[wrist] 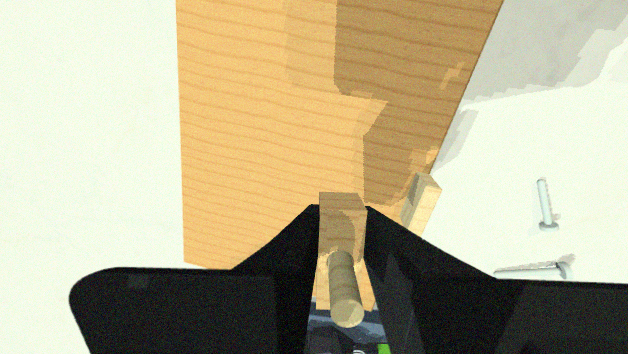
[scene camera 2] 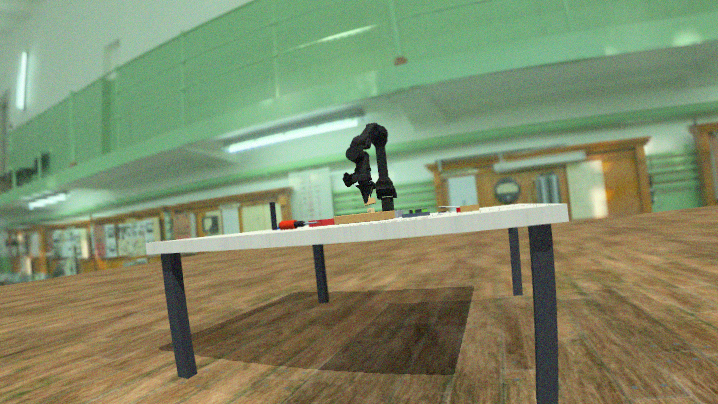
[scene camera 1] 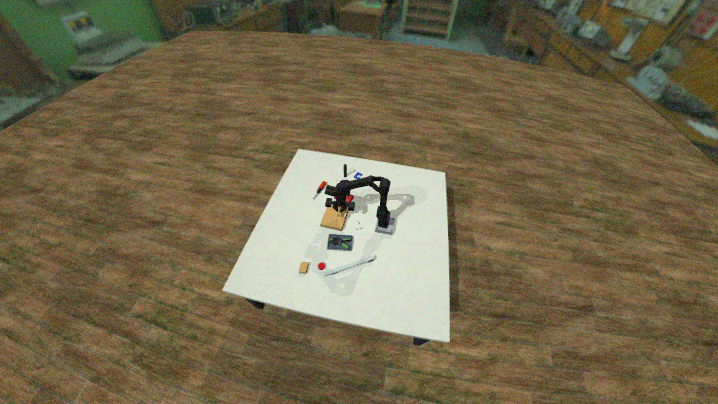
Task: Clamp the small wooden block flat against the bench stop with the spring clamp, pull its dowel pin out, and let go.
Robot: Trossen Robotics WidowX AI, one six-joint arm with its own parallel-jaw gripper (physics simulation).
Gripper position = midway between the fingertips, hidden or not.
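There is a bench stop (wrist: 424,192) here, and I also see a wooden board (wrist: 274,109). A dowel pin (wrist: 346,307) is in sight as well. And then there is my own gripper (wrist: 338,214).
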